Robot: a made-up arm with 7 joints. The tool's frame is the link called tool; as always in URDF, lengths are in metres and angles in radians. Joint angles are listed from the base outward.
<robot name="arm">
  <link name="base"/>
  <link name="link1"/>
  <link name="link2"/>
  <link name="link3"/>
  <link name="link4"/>
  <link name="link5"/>
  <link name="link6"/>
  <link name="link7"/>
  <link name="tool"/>
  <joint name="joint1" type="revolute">
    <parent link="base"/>
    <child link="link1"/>
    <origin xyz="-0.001 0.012 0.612"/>
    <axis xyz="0 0 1"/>
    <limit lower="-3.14" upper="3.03"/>
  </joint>
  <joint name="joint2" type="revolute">
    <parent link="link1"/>
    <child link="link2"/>
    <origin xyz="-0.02 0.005 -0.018"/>
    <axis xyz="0 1 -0.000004"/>
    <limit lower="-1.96" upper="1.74"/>
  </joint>
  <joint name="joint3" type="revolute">
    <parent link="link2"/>
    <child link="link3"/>
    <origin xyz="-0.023 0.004 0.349"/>
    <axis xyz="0 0 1"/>
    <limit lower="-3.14" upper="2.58"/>
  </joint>
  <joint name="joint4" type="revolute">
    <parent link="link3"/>
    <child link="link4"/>
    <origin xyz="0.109 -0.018 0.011"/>
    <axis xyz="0 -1 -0.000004"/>
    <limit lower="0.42" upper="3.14"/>
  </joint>
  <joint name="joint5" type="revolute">
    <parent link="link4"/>
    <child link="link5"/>
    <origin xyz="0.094 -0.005 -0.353"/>
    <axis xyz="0 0.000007 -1"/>
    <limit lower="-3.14" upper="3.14"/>
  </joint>
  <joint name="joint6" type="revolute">
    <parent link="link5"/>
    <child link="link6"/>
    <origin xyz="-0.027 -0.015 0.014"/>
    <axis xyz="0 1 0.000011"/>
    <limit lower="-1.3" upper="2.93"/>
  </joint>
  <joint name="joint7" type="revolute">
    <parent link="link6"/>
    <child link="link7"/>
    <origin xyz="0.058 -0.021 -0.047"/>
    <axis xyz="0 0.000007 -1"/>
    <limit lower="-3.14" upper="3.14"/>
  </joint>
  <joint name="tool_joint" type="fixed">
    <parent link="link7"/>
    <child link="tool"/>
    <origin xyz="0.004 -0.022 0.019" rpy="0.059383 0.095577 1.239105"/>
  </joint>
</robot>
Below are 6 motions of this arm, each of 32 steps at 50 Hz.
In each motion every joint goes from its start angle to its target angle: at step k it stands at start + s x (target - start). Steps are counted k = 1, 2, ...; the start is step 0. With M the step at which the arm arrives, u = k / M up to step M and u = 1 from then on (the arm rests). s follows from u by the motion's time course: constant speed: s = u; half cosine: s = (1 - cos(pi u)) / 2; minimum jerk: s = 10 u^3 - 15 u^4 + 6 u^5.
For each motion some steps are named. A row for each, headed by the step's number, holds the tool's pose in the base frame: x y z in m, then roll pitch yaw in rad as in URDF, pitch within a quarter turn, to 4 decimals.
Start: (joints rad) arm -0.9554 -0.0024 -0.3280 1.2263 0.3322 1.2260 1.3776
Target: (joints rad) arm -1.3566 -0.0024 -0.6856 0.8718 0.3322 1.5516 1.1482
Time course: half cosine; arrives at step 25
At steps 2, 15, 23, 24, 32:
2: 0.0633 -0.4260 0.8618 0.3692 0.1576 -1.5036
15: -0.1504 -0.3694 0.7736 0.3913 0.5366 -1.7802
23: -0.2330 -0.2956 0.7331 0.4804 0.7257 -1.8877
24: -0.2355 -0.2925 0.7317 0.4849 0.7322 -1.8906
32: -0.2363 -0.2915 0.7313 0.4865 0.7344 -1.8916

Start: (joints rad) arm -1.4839 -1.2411 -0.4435 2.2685 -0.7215 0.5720 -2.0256
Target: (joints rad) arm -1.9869 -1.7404 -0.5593 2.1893 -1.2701 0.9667 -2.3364
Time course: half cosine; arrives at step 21
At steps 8, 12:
8: -0.1305 0.6920 0.9898 -2.4309 0.7029 -2.4991
12: -0.0391 0.7494 0.8942 -2.2734 0.8933 -2.6134

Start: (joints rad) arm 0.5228 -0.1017 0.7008 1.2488 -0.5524 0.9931 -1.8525
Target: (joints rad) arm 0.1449 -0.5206 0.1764 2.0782 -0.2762 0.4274 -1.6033
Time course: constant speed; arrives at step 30
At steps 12, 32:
12: 0.1942 0.3202 1.1780 0.9787 1.0350 -1.6474
32: -0.0392 0.0412 1.3602 -3.0579 0.8618 0.2508

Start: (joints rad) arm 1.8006 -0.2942 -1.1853 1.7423 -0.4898 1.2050 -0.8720
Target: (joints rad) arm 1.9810 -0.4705 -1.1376 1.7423 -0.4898 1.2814 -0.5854
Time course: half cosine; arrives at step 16
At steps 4, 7, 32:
4: 0.4958 0.0487 1.1223 -0.4714 0.5332 2.4827
7: 0.4982 0.0524 1.1188 -0.5109 0.4541 2.4605
32: 0.5056 0.0629 1.1079 -0.5666 0.2616 2.4332

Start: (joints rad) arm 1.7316 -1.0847 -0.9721 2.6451 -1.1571 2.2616 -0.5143
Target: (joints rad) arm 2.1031 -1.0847 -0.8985 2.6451 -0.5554 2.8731 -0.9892
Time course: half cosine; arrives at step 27
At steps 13, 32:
13: 0.4482 -0.5132 0.9232 -0.2820 -0.5182 2.1548
32: 0.5206 -0.3652 0.9372 -0.5148 -0.5020 3.1037

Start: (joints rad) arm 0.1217 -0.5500 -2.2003 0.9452 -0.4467 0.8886 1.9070
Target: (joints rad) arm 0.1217 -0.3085 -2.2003 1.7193 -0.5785 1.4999 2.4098
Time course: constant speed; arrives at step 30
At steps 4, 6, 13, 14, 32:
4: -0.4061 -0.3838 0.6236 0.0156 0.2708 -2.5397
6: -0.4165 -0.3891 0.6448 -0.0105 0.2359 -2.5910
13: -0.4461 -0.4006 0.7250 -0.0751 0.1036 -2.7697
14: -0.4494 -0.4013 0.7370 -0.0808 0.0838 -2.7953
32: -0.4652 -0.3823 0.9403 -0.0407 -0.2209 3.0439

